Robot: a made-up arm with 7 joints. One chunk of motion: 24 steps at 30 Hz.
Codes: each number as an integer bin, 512 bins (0 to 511) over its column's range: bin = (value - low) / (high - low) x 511, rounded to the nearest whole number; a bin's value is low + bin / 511 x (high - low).
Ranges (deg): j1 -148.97..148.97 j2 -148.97..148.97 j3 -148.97..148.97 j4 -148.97..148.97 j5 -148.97..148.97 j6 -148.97..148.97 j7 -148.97..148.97
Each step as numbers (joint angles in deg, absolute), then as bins.
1 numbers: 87.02 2.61 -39.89 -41.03 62.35 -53.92 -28.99
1 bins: 405 260 187 185 362 163 206
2 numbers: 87.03 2.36 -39.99 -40.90 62.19 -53.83 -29.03
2 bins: 405 260 187 185 362 163 206
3 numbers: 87.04 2.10 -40.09 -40.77 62.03 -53.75 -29.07
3 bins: 405 259 187 186 362 163 206
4 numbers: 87.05 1.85 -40.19 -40.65 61.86 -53.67 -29.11
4 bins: 405 259 187 186 362 163 206
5 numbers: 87.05 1.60 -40.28 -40.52 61.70 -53.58 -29.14
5 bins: 405 258 186 186 361 164 206
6 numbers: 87.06 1.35 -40.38 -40.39 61.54 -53.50 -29.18
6 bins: 405 258 186 186 361 164 205
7 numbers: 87.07 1.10 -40.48 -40.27 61.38 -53.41 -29.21
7 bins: 405 257 186 186 361 164 205
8 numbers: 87.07 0.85 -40.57 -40.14 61.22 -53.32 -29.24
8 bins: 405 257 186 187 360 164 205
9 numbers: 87.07 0.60 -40.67 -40.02 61.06 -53.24 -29.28
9 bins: 405 257 186 187 360 164 205
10 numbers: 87.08 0.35 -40.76 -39.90 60.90 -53.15 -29.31
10 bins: 405 256 186 187 360 164 205
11 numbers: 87.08 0.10 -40.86 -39.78 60.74 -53.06 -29.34
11 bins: 405 256 185 187 360 164 205
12 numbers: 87.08 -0.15 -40.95 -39.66 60.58 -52.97 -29.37
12 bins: 405 255 185 187 359 165 205
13 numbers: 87.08 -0.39 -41.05 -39.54 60.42 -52.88 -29.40
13 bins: 405 255 185 188 359 165 205
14 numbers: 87.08 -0.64 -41.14 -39.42 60.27 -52.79 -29.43
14 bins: 405 254 185 188 359 165 205
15 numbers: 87.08 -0.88 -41.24 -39.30 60.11 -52.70 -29.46
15 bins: 405 254 185 188 359 165 205
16 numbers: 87.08 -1.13 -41.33 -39.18 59.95 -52.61 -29.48
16 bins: 405 254 185 188 358 165 205
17 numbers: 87.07 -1.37 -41.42 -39.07 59.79 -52.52 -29.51
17 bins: 405 253 184 188 358 165 205
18 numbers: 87.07 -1.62 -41.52 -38.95 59.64 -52.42 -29.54
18 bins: 405 253 184 189 358 166 205
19 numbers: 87.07 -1.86 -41.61 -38.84 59.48 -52.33 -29.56
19 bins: 405 252 184 189 358 166 205
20 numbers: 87.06 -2.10 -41.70 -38.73 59.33 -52.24 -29.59
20 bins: 405 252 184 189 357 166 205
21 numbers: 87.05 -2.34 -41.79 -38.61 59.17 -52.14 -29.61
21 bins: 405 251 184 189 357 166 205
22 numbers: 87.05 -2.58 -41.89 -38.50 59.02 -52.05 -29.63
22 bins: 405 251 184 189 357 166 205
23 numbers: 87.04 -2.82 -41.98 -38.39 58.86 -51.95 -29.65
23 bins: 405 251 183 190 356 166 205
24 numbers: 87.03 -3.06 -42.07 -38.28 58.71 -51.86 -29.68
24 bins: 405 250 183 190 356 167 205
